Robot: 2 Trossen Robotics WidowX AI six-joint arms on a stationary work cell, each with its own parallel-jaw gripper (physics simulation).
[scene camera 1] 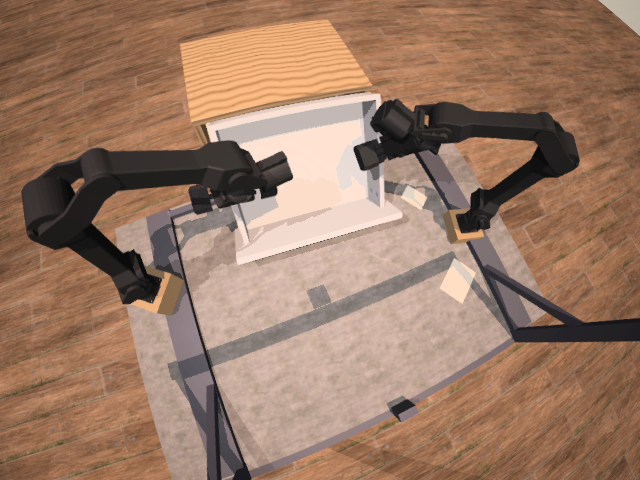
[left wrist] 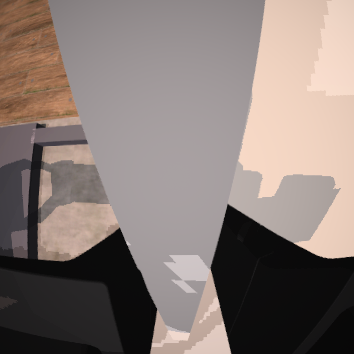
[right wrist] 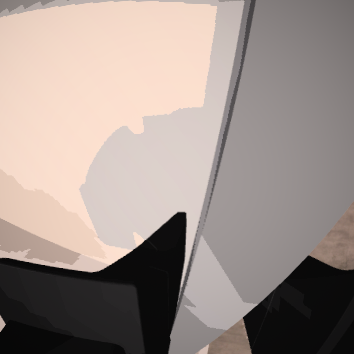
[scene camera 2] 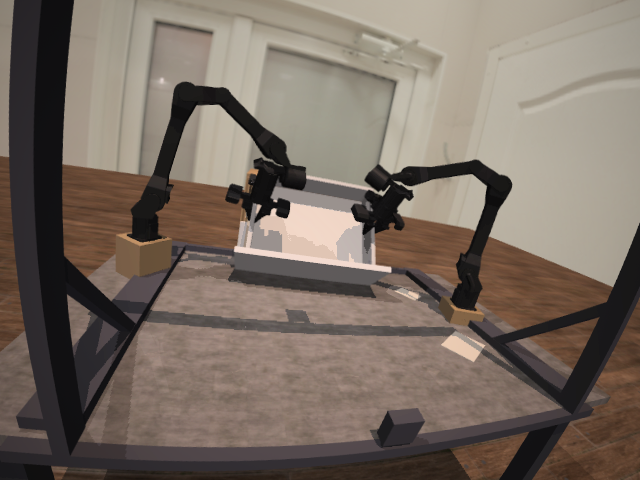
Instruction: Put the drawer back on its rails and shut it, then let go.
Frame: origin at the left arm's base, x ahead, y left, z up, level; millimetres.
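Seen in the pictures: left gripper, fingertip midpoint: (scene camera 2: pixel 251 221); right gripper, fingertip midpoint: (scene camera 2: pixel 365 234); left arm's base, link origin: (scene camera 1: pixel 146 287) (scene camera 2: pixel 144 237); right arm's base, link origin: (scene camera 1: pixel 466 223) (scene camera 2: pixel 462 304).
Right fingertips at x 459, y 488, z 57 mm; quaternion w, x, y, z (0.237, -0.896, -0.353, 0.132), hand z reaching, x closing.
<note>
Pixels of each thing's top centre, then the offset from my right fingertips to it. "pt": a spot on its surface instead. Level surfaces: height alone.
- white drawer, surface spot: (scene camera 1: pixel 320 233) pt 78 mm back, 243 mm right, 53 mm down
- wooden cabinet, top centre: (scene camera 1: pixel 269 59) 320 mm back, 133 mm left, 123 mm up
- grey table, surface height: 159 mm down
- small dark block, top centre: (scene camera 2: pixel 406 414) (scene camera 1: pixel 408 413) 238 mm ahead, 625 mm right, 101 mm down
The white drawer (scene camera 1: pixel 320 233) (scene camera 2: pixel 310 269) is out in front of the wooden cabinet (scene camera 1: pixel 273 67), its back edge close by the cabinet's front. In scene camera 2 its front looks lower than its back, with a shadow below. My left gripper (scene camera 2: pixel 256 220) (left wrist: pixel 184 202) is shut on the drawer's left wall (left wrist: pixel 165 125). My right gripper (scene camera 2: pixel 366 230) (right wrist: pixel 204 220) has its fingers on both sides of the drawer's right wall (right wrist: pixel 292 125) and is shut on it. The rails and the meeting of drawer and cabinet are hidden.
A grey table (scene camera 1: pixel 310 372) (scene camera 2: pixel 289 377) lies in front of the drawer, framed by dark beams. A small dark block (scene camera 1: pixel 403 408) (scene camera 2: pixel 401 427) sits at its near edge. Dark posts and braces rise at both near corners. Tan blocks (scene camera 1: pixel 463 226) (scene camera 2: pixel 143 255) carry the arm bases.
</note>
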